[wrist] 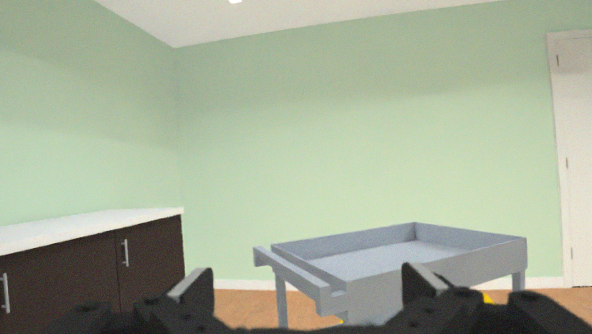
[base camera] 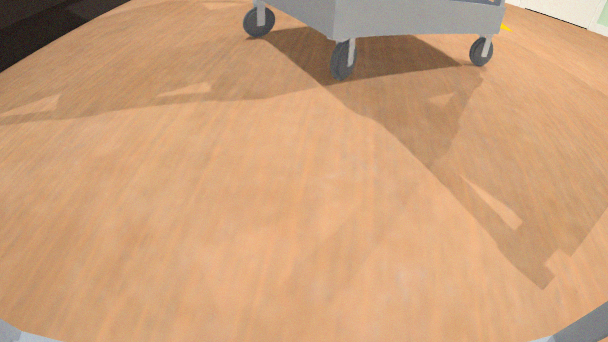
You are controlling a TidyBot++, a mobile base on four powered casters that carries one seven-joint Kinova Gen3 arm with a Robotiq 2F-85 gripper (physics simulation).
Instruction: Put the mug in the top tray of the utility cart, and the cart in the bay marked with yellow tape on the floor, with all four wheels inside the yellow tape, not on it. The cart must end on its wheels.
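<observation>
The grey utility cart (base camera: 420,21) (wrist: 372,295) stands upright on its wheels; three dark wheels show in the base view. In the wrist view its top tray (wrist: 480,260) is right of centre, beyond the fingers, with the handle bar (wrist: 292,274) along its left side. The mug does not show in either view; part of the tray floor is hidden behind its near wall. Bits of yellow tape (base camera: 506,27) (wrist: 488,299) show beyond the cart; how the wheels lie relative to the bay cannot be told. My gripper (wrist: 307,287) is open, with no object between its fingertips.
A dark cabinet (wrist: 65,280) (base camera: 35,32) with a white counter top (wrist: 90,225) stands at the left. A green wall (wrist: 350,140) is behind the cart, and a white door (wrist: 580,150) is at the far right. Shadows fall across the wooden floor (base camera: 250,200).
</observation>
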